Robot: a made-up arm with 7 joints. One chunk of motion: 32 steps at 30 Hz.
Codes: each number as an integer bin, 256 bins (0 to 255) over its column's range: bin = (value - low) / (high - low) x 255, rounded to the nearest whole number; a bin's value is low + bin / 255 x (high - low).
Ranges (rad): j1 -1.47..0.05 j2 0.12..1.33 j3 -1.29..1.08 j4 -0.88..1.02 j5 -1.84..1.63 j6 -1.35..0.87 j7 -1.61..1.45
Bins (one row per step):
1: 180 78 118 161 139 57 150
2: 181 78 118 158 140 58 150
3: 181 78 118 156 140 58 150
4: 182 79 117 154 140 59 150
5: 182 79 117 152 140 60 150
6: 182 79 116 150 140 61 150
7: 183 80 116 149 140 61 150
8: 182 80 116 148 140 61 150
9: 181 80 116 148 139 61 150
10: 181 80 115 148 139 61 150
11: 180 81 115 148 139 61 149
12: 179 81 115 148 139 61 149
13: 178 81 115 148 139 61 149
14: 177 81 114 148 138 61 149
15: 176 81 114 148 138 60 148
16: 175 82 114 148 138 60 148
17: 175 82 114 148 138 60 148
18: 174 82 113 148 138 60 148
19: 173 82 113 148 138 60 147
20: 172 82 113 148 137 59 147
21: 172 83 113 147 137 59 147
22: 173 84 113 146 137 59 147
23: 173 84 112 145 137 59 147
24: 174 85 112 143 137 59 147
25: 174 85 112 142 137 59 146
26: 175 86 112 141 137 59 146
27: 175 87 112 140 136 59 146
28: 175 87 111 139 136 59 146
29: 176 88 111 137 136 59 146
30: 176 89 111 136 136 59 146
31: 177 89 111 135 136 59 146
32: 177 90 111 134 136 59 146
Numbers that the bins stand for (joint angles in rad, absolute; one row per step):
1: -0.3971 0.4901 -0.1933 0.3196 0.0515 -0.8538 0.1900
2: -0.3911 0.4901 -0.1933 0.2973 0.0651 -0.8451 0.1900
3: -0.3911 0.4901 -0.1933 0.2824 0.0651 -0.8451 0.1900
4: -0.3851 0.4949 -0.2026 0.2675 0.0651 -0.8364 0.1900
5: -0.3851 0.4949 -0.2026 0.2525 0.0651 -0.8276 0.1900
6: -0.3851 0.4949 -0.2119 0.2376 0.0651 -0.8189 0.1900
7: -0.3792 0.4996 -0.2119 0.2302 0.0651 -0.8189 0.1900
8: -0.3851 0.4996 -0.2119 0.2227 0.0651 -0.8189 0.1900
9: -0.3911 0.4996 -0.2119 0.2227 0.0515 -0.8189 0.1900
10: -0.3911 0.4996 -0.2212 0.2227 0.0515 -0.8189 0.1900
11: -0.3971 0.5044 -0.2212 0.2227 0.0515 -0.8189 0.1780
12: -0.4030 0.5044 -0.2212 0.2227 0.0515 -0.8189 0.1780
13: -0.4090 0.5044 -0.2212 0.2227 0.0515 -0.8189 0.1780
14: -0.4149 0.5044 -0.2305 0.2227 0.0379 -0.8189 0.1780
15: -0.4209 0.5044 -0.2305 0.2227 0.0379 -0.8276 0.1660
16: -0.4269 0.5091 -0.2305 0.2227 0.0379 -0.8276 0.1660
17: -0.4269 0.5091 -0.2305 0.2227 0.0379 -0.8276 0.1660
18: -0.4328 0.5091 -0.2398 0.2227 0.0379 -0.8276 0.1660
19: -0.4388 0.5091 -0.2398 0.2227 0.0379 -0.8276 0.1540
20: -0.4447 0.5091 -0.2398 0.2227 0.0243 -0.8364 0.1540
21: -0.4447 0.5138 -0.2398 0.2153 0.0243 -0.8364 0.1540
22: -0.4388 0.5186 -0.2398 0.2078 0.0243 -0.8364 0.1540
23: -0.4388 0.5186 -0.2491 0.2004 0.0243 -0.8364 0.1540
24: -0.4328 0.5233 -0.2491 0.1855 0.0243 -0.8364 0.1540
25: -0.4328 0.5233 -0.2491 0.1780 0.0243 -0.8364 0.1420
26: -0.4269 0.5281 -0.2491 0.1706 0.0243 -0.8364 0.1420
27: -0.4269 0.5328 -0.2491 0.1631 0.0107 -0.8364 0.1420
28: -0.4269 0.5328 -0.2584 0.1557 0.0107 -0.8364 0.1420
29: -0.4209 0.5376 -0.2584 0.1408 0.0107 -0.8364 0.1420
30: -0.4209 0.5423 -0.2584 0.1333 0.0107 -0.8364 0.1420
31: -0.4149 0.5423 -0.2584 0.1259 0.0107 -0.8364 0.1420
32: -0.4149 0.5471 -0.2584 0.1184 0.0107 -0.8364 0.1420

